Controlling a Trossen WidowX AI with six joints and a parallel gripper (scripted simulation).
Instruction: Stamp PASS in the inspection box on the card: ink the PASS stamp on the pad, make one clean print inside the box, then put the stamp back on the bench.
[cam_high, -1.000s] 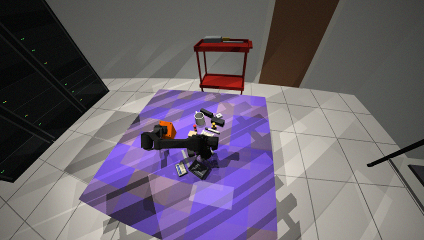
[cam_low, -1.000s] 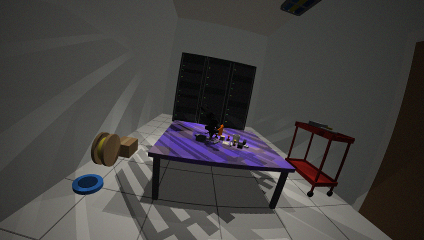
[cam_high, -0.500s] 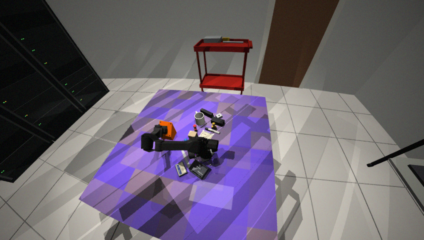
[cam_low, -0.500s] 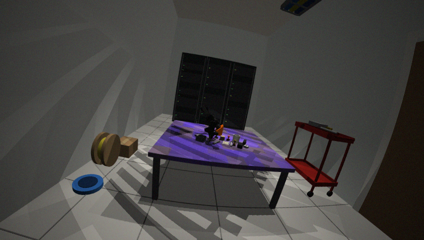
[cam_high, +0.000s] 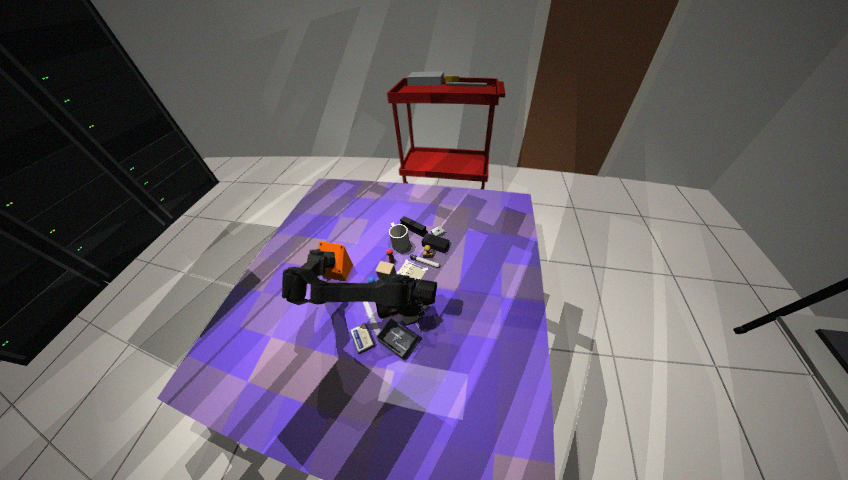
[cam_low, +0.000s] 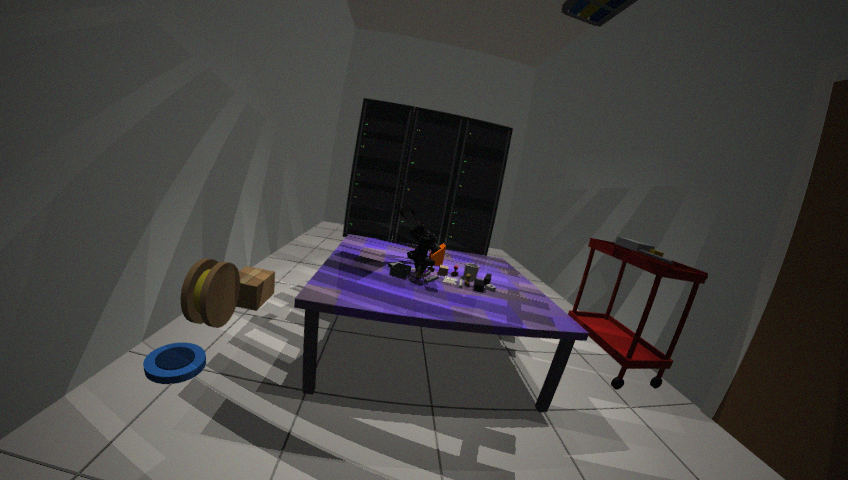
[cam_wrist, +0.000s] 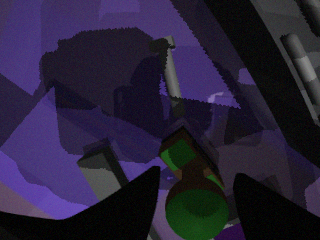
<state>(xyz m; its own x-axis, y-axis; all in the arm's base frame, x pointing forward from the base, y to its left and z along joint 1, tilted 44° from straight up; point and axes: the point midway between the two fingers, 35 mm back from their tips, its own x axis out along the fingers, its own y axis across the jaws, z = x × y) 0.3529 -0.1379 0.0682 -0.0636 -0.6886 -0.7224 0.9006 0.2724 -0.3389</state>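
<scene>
Now: the green-knobbed stamp 1 cm below my gripper tip. From my gripper tip the other things lie so: grey bar: 7 cm to the left, 2 cm below, 1 cm ahead; ink pad: 9 cm behind, 4 cm to the left, 2 cm below; bolt: 4 cm to the right, 4 cm ahead, 2 cm below.
</scene>
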